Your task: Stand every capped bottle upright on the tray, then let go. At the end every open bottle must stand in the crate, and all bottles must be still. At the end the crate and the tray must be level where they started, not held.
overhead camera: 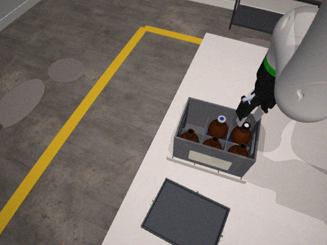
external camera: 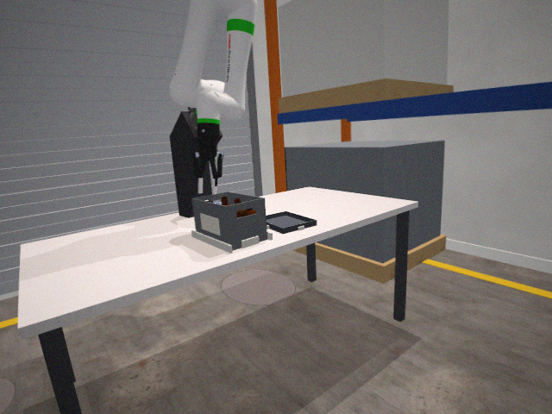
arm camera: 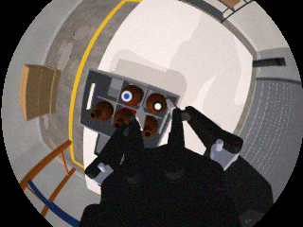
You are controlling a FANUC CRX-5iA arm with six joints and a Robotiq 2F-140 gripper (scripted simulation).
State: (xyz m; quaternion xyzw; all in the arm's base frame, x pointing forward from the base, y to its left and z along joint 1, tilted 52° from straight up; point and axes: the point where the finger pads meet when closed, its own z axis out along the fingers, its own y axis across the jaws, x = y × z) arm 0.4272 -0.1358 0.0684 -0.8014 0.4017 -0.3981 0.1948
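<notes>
My hand is 8 cm short of the grey crate, 5 cm to the right of it and 14 cm above it. From my hand the other things lie so: flat tray 4 cm ahead, 35 cm to the left, 21 cm below.
</notes>
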